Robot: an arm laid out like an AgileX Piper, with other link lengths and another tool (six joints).
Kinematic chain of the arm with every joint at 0, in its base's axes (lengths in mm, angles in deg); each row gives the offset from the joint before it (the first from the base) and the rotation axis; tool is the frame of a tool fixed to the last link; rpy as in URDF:
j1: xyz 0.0 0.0 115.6 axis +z
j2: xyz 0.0 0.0 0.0 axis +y
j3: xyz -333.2 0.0 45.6 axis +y
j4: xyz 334.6 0.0 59.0 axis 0.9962 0 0.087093
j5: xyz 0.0 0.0 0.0 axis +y
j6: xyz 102.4 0.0 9.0 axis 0.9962 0 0.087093
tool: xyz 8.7 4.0 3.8 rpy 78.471 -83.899 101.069
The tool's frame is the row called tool.
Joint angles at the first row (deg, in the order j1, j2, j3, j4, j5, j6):
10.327 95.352 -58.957 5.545 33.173 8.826
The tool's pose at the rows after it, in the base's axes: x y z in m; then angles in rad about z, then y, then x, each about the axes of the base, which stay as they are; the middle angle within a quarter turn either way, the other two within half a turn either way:
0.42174 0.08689 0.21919 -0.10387 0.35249 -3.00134
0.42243 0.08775 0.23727 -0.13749 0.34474 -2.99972
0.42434 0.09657 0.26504 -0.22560 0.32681 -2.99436
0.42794 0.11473 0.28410 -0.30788 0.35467 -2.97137
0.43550 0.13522 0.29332 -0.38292 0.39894 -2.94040
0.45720 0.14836 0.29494 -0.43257 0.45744 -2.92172
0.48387 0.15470 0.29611 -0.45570 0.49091 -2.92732
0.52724 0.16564 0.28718 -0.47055 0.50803 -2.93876
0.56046 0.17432 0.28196 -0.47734 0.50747 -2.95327
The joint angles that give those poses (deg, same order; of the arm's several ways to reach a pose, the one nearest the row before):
10.328 93.286 -61.293 5.545 38.007 8.402
10.328 92.443 -63.601 5.610 41.566 6.667
11.276 91.967 -68.053 5.676 47.358 2.916
13.434 92.082 -71.180 5.801 48.362 0.795
15.713 93.202 -73.593 5.951 46.591 -0.783
16.637 96.441 -77.212 5.500 43.411 -2.068
16.637 100.649 -82.515 4.320 42.767 -2.682
16.586 108.491 -91.700 3.145 43.363 -3.032
16.586 115.032 -100.637 2.141 46.021 -3.075

